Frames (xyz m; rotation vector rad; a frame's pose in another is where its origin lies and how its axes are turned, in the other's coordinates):
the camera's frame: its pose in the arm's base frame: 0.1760 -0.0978 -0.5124 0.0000 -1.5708 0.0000
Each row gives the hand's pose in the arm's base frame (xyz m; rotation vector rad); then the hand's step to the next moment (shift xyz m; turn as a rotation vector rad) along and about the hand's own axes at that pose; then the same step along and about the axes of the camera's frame.
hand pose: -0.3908 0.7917 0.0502 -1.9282 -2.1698 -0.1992
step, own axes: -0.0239 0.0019 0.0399 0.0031 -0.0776 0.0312
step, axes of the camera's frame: -0.0448 -0.0126 -0.0012 -0.0253 0.0012 0.0798
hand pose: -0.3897 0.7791 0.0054 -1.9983 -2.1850 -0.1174
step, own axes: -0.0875 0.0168 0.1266 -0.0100 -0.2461 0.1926
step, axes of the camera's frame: -0.1413 -0.0616 -0.0140 -0.1756 0.0011 0.2587
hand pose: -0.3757 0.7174 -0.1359 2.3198 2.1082 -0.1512
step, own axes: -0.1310 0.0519 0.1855 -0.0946 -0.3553 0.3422
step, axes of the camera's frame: -0.1782 -0.1476 -0.0266 -0.3115 -0.0823 0.3853
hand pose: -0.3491 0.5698 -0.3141 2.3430 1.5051 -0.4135
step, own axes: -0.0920 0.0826 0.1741 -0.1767 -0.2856 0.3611
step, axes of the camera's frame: -0.1105 -0.1807 -0.0269 -0.2871 -0.1847 0.3559
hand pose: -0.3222 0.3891 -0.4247 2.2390 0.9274 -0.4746
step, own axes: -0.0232 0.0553 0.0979 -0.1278 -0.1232 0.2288
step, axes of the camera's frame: -0.0334 -0.1085 -0.0168 -0.1481 -0.1554 0.1943
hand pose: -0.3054 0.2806 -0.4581 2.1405 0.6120 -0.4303
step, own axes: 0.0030 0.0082 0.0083 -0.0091 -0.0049 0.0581
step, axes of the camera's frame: -0.0011 -0.0102 -0.0064 -0.0324 -0.0469 0.0153
